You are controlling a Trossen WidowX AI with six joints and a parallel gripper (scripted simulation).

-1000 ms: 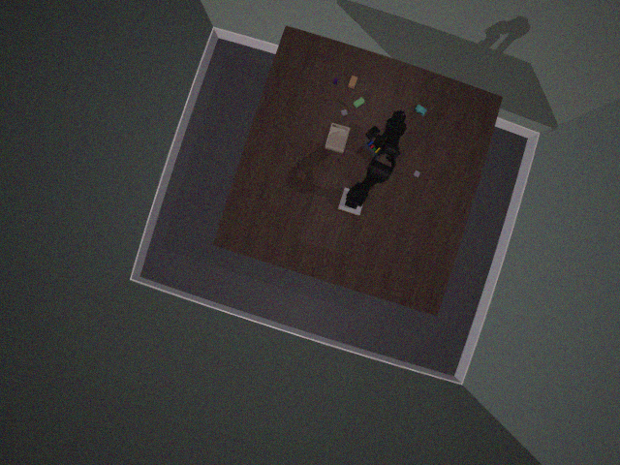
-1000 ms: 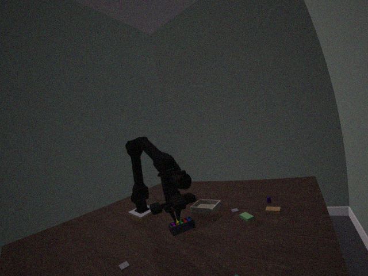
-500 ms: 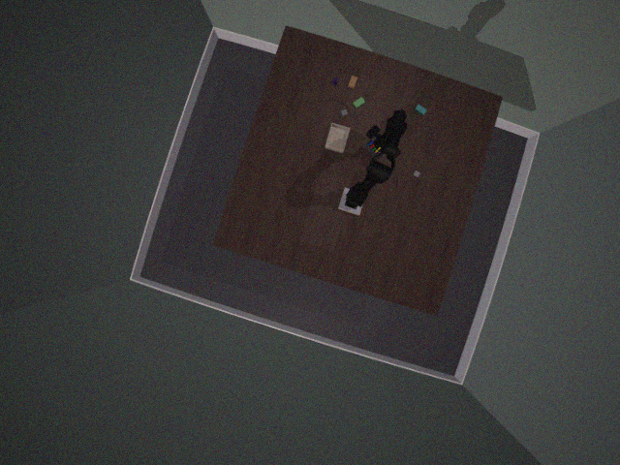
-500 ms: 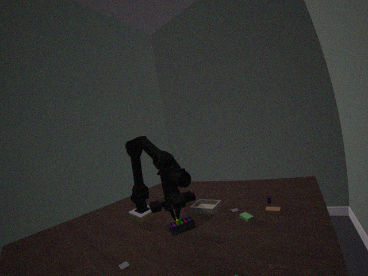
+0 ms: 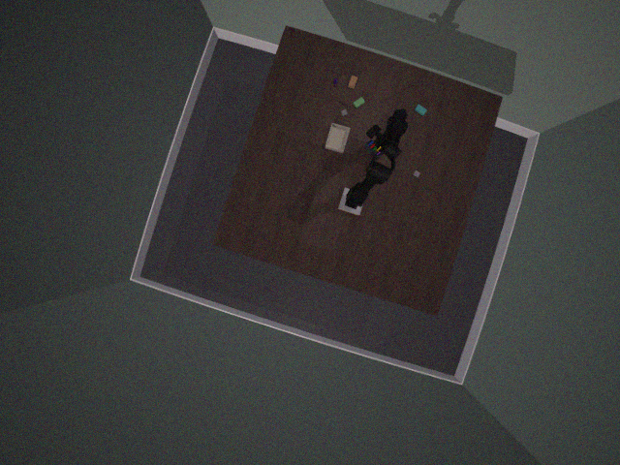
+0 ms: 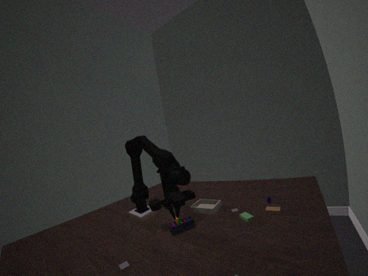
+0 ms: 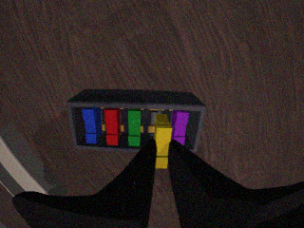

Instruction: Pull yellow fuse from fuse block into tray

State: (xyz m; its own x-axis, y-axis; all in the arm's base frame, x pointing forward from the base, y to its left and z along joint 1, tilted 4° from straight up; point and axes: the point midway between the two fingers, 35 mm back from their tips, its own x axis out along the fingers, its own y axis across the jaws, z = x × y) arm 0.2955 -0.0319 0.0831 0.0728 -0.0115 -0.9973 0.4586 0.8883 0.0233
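Right now the white tray is 220 mm to the left of my gripper tip and 60 mm below it. The rest, counted from my gripper tip: yellow fuse 10 mm below; green block 230 mm ahead, 180 mm to the left, 50 mm below; teal block 320 mm ahead, 160 mm to the right, 50 mm below.
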